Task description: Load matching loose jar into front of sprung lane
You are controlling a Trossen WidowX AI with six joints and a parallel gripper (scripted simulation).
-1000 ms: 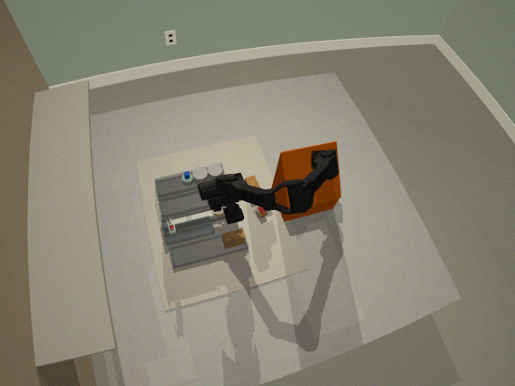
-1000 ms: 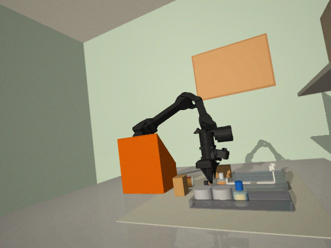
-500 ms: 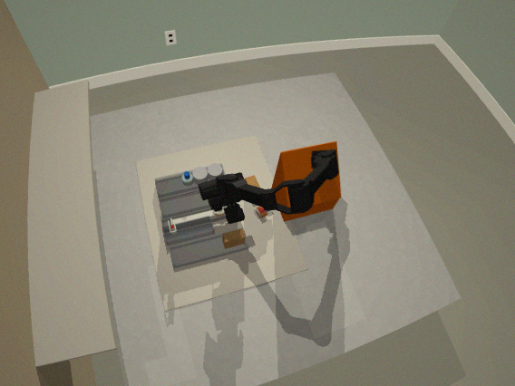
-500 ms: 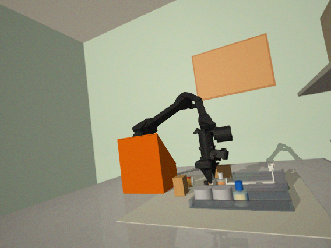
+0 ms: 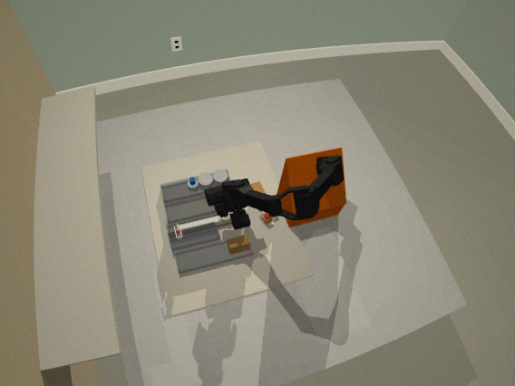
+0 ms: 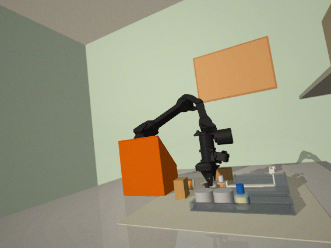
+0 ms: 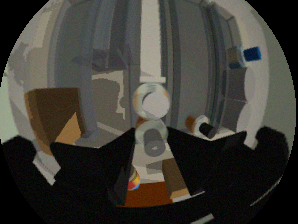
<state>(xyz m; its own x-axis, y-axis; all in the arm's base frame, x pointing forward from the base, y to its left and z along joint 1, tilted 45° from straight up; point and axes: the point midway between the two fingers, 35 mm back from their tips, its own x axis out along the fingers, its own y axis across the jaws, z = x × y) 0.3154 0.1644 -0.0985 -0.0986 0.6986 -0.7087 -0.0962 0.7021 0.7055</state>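
Right now my gripper tip is 130 mm past the jar, 30 mm to the right of it and 10 mm above it. Round my gripper tip: grey lane rack 140 mm ahead, 40 mm to the left, 10 mm below; white pusher rod 140 mm ahead, 40 mm to the left, 20 mm above; cardboard box 130 mm to the left, 10 mm ahead, 10 mm above.
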